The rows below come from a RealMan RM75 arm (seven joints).
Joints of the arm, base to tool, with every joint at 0 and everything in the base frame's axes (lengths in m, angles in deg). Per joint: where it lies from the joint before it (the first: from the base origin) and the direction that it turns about. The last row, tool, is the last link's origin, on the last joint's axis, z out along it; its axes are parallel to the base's.
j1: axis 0 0 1 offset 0 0 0.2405
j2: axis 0 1 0 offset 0 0 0
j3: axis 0 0 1 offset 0 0 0.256
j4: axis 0 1 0 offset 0 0 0
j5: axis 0 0 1 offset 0 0 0.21
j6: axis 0 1 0 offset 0 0 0
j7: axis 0 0 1 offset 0 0 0.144
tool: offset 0 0 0
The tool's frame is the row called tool.
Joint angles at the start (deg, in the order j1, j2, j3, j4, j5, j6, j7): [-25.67 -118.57 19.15 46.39 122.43 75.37 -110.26]
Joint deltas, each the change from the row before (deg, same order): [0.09 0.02 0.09 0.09 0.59 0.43 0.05]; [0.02 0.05 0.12 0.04 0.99 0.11 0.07]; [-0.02 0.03 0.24 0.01 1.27 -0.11 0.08]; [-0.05 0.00 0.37 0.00 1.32 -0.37 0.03]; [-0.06 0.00 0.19 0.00 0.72 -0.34 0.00]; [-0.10 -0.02 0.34 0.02 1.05 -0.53 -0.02]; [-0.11 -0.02 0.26 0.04 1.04 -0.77 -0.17]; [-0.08 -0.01 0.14 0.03 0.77 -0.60 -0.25]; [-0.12 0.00 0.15 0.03 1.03 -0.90 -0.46]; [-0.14 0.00 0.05 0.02 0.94 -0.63 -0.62]
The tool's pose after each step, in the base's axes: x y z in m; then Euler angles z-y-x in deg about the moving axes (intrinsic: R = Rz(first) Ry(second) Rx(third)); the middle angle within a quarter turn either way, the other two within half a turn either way. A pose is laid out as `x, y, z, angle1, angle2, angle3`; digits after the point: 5 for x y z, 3 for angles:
-0.34926, 0.33556, 0.08126, 61.999, -46.733, -162.388
-0.35058, 0.33433, 0.07997, 61.848, -45.641, -162.030
-0.35231, 0.33326, 0.07801, 61.653, -44.245, -161.441
-0.35418, 0.33259, 0.07578, 61.456, -42.788, -160.687
-0.35530, 0.33257, 0.07479, 61.324, -42.053, -160.148
-0.35677, 0.33268, 0.07323, 61.107, -40.947, -159.350
-0.35874, 0.33310, 0.07230, 61.036, -40.055, -158.392
-0.36036, 0.33339, 0.07186, 61.143, -39.499, -157.732
-0.36273, 0.33395, 0.07161, 61.408, -38.876, -156.820
-0.36450, 0.33435, 0.07135, 61.918, -38.410, -156.320

